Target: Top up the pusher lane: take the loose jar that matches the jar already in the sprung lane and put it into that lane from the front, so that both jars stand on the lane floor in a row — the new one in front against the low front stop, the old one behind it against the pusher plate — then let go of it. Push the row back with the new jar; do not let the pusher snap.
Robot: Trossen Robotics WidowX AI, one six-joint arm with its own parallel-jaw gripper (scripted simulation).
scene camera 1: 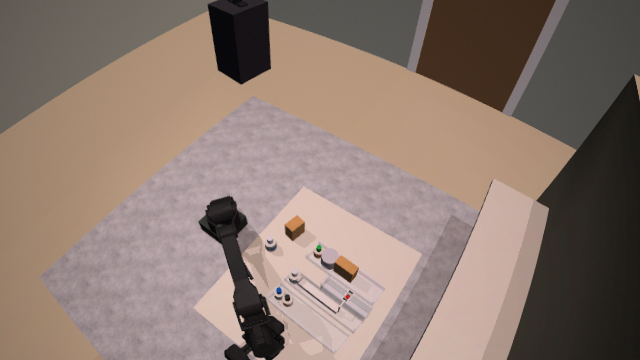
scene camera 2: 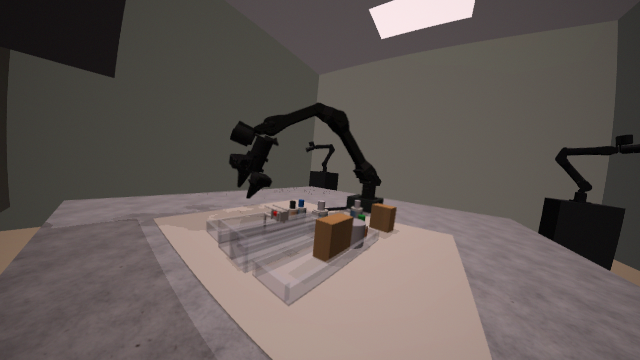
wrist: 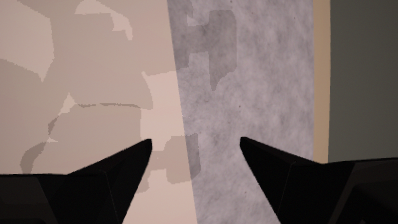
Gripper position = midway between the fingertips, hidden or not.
My gripper (scene camera 2: 243,192) is open, with nothing in its grasp. Also in view: a brown box (scene camera 2: 332,235) and a pale ledge (scene camera 1: 482,304).
My gripper shows as well in the wrist view (wrist: 197,142).
